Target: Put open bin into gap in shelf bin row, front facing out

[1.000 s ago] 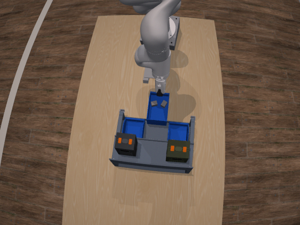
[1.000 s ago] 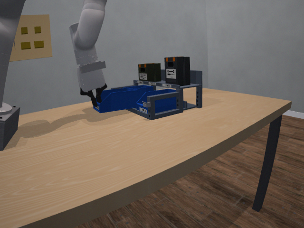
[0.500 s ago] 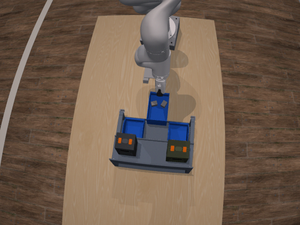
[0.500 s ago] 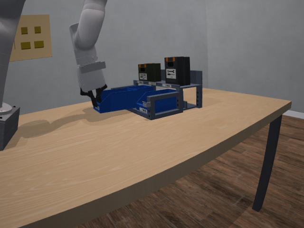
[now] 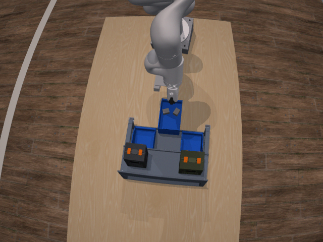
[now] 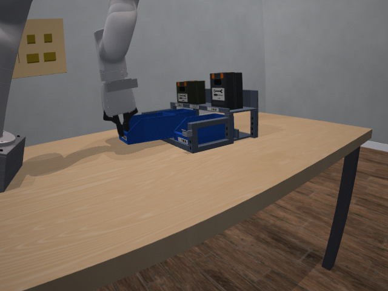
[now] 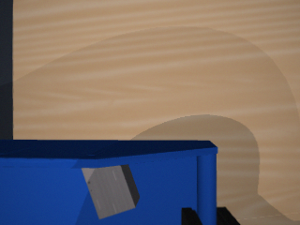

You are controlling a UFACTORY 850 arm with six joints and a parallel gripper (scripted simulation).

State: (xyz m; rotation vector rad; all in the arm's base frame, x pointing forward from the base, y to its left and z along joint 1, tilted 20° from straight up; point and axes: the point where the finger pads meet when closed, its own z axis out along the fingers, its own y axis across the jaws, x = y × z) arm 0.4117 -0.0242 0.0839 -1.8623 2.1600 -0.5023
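Now: the grey shelf 26 cm ahead of my hand and 4 cm to the right of it. Also, from my hand: dark green tool case 34 cm ahead, 6 cm to the left, 9 cm above; then black tool case 30 cm ahead, 17 cm to the right, 10 cm above.
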